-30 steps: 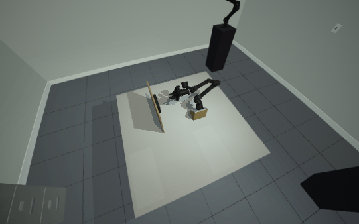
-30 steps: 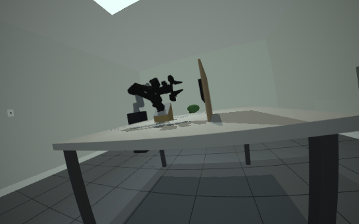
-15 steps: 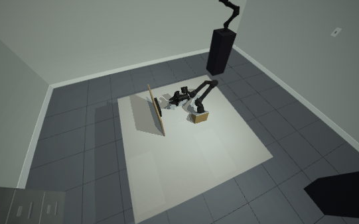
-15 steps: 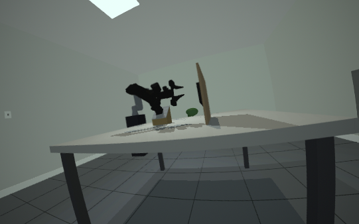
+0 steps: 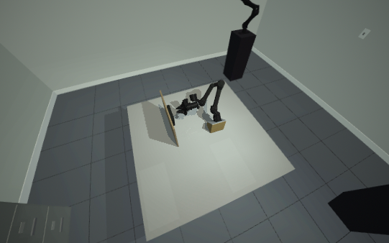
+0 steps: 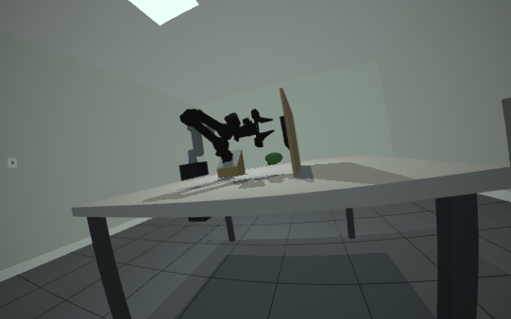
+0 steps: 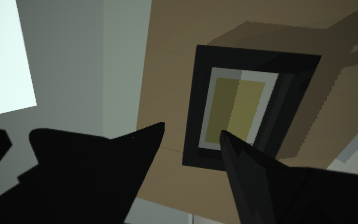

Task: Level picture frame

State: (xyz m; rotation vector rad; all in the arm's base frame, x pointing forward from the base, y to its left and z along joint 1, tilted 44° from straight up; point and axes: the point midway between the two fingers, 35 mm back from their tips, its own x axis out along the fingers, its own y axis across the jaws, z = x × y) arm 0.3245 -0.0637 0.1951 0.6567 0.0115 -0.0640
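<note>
Right now my gripper tip is 70 mm short of the picture frame, 60 mm above it and 10 mm to the left of it. The rest, counted from my gripper tip: panel 80 mm ahead, 70 mm below, 10 mm to the left.
</note>
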